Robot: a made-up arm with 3 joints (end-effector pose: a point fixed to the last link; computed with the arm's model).
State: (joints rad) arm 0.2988 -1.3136 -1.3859
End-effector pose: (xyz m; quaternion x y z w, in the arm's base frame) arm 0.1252 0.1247 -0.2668 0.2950 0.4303 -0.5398 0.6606
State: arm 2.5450 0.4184 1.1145
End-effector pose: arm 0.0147 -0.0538 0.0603 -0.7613 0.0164 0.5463 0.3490
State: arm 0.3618 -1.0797 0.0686
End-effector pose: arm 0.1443 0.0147 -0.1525 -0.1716 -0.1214 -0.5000 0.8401
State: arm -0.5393 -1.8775 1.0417
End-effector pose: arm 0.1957 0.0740 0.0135 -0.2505 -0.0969 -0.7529 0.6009
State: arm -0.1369 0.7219 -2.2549
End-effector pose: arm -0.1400 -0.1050 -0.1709 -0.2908 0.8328 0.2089 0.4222
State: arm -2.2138 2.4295 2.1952
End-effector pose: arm 0.2198 0.1151 -0.0976 -0.5154 0.5208 0.0864 0.6750
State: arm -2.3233 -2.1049 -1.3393
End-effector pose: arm 0.2645 0.0943 0.3066 -0.5709 -0.7472 -0.0112 0.3401
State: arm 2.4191 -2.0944 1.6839
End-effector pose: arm 0.2364 -0.0752 -0.0124 0.5398 0.6714 -0.1450 0.4866
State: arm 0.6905 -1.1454 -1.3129
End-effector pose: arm 0.0943 -0.0081 -0.2871 0.0859 0.3374 -0.5775 0.7384
